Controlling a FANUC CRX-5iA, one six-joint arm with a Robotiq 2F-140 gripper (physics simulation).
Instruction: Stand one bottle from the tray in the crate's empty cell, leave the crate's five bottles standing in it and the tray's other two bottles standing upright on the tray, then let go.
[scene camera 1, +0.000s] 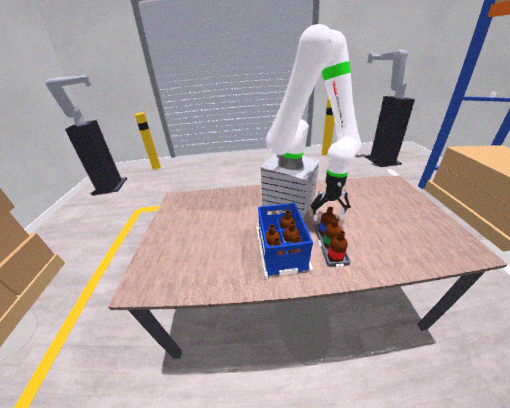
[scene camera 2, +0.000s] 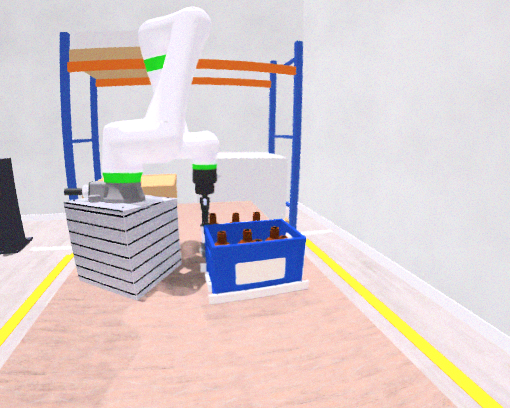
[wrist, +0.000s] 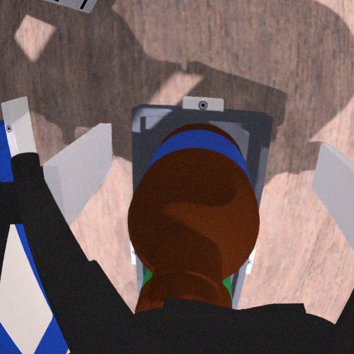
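Pixels of known places: arm's base at its link origin: (scene camera 1: 290, 163) (scene camera 2: 122, 200).
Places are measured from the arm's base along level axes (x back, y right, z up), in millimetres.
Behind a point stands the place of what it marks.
A brown bottle with a blue band (scene camera 1: 326, 218) {x -343, y -81, z -152 mm} (scene camera 2: 213, 218) {x -324, y -89, z -118 mm} (wrist: 195, 200) stands upright at the robot end of the grey tray (scene camera 1: 345, 262) {x -551, y -89, z -241 mm} (wrist: 136, 150). A green-banded bottle (scene camera 1: 333, 231) {x -437, y -70, z -151 mm} (scene camera 2: 235, 217) {x -408, y -73, z -118 mm} and a red-banded bottle (scene camera 1: 338, 245) {x -520, y -52, z -154 mm} (scene camera 2: 256, 216) {x -490, y -59, z -117 mm} stand upright behind it in line. My gripper (scene camera 1: 329, 217) {x -295, y -119, z -200 mm} (scene camera 2: 204, 222) (wrist: 216, 155) points down, open, its fingers on either side of the blue-banded bottle with gaps. The blue crate (scene camera 1: 287, 260) {x -524, y 175, z -180 mm} (scene camera 2: 220, 270) {x -264, y 243, z -161 mm} holds brown bottles, some partly hidden; its far-left cell in scene camera 1 looks empty.
The crate stands beside the tray in a white base frame (scene camera 2: 250, 294) {x -347, y 260, z -248 mm}. The robot's slatted pedestal (scene camera 1: 287, 187) {x -119, y 53, z -83 mm} (scene camera 2: 130, 245) {x -27, y 171, z -90 mm} stands behind both. The wooden table (scene camera 1: 200, 260) {x -369, y 555, z -265 mm} carries them. Cardboard boxes (scene camera 1: 475, 185), a blue rack post (scene camera 1: 457, 100) and yellow bollards (scene camera 1: 147, 142) are farther off.
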